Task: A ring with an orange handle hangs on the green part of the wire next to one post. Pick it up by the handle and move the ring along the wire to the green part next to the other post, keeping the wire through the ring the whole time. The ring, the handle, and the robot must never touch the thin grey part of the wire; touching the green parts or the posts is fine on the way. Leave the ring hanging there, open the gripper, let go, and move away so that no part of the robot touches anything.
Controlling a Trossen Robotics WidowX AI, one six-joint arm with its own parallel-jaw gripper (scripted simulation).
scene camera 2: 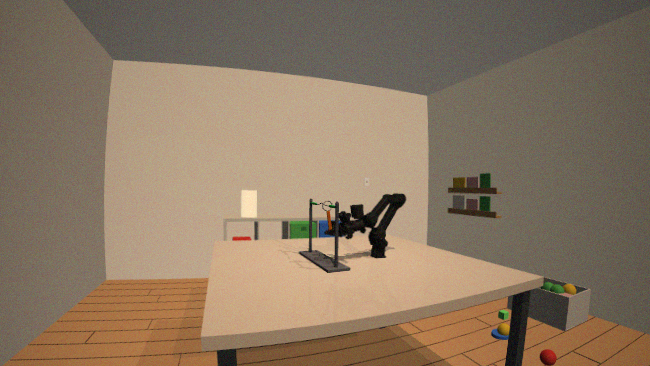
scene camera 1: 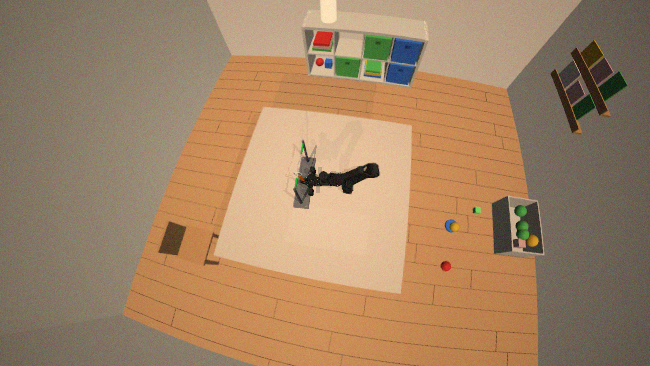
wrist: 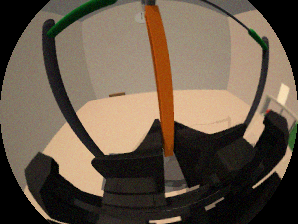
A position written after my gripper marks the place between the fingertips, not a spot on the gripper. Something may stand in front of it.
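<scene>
My gripper (wrist: 160, 121) is holding a ring.
</scene>
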